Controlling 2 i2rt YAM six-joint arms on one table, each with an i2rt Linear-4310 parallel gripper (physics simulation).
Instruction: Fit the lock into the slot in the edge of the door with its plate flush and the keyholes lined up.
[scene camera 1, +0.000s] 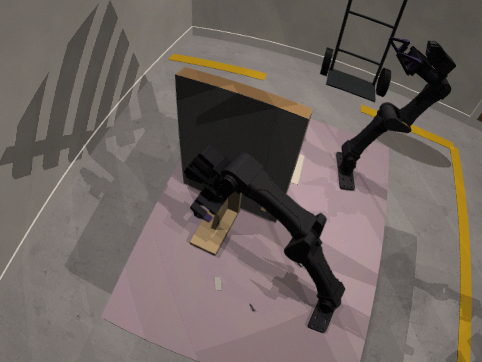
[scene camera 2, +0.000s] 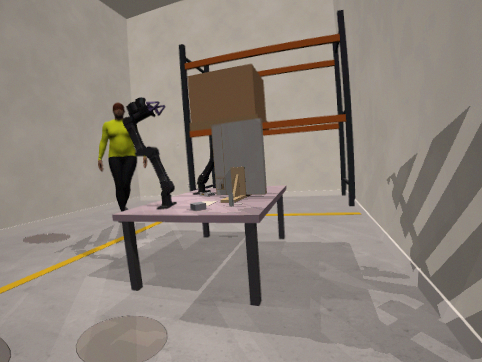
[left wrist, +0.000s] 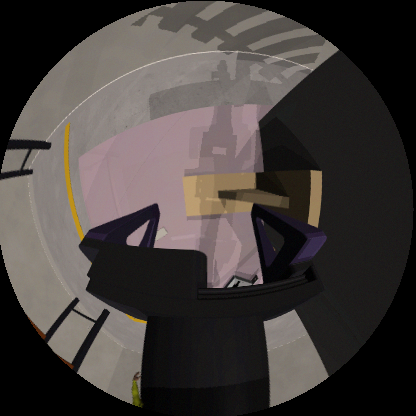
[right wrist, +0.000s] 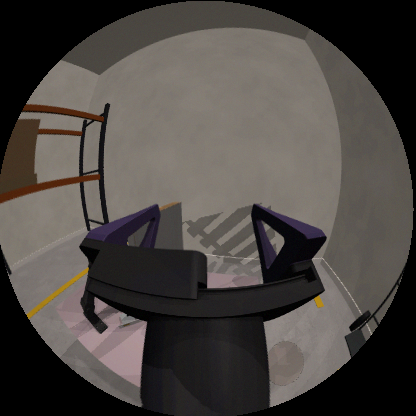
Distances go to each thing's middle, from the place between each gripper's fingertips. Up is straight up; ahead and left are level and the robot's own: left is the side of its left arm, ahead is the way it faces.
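Scene:
Left gripper: 17 cm to the left of the dark door (scene camera 1: 232, 117), 4 cm past it, 6 cm below it. Tan wooden stand (scene camera 1: 209, 237), measured from my left hand: 17 cm to the right, 4 cm behind, 12 cm below.
Relative to my right hand, the dark door is 280 mm to the left, 410 mm ahead and 390 mm below; the tan wooden stand is 280 mm to the left, 410 mm ahead and 570 mm below.

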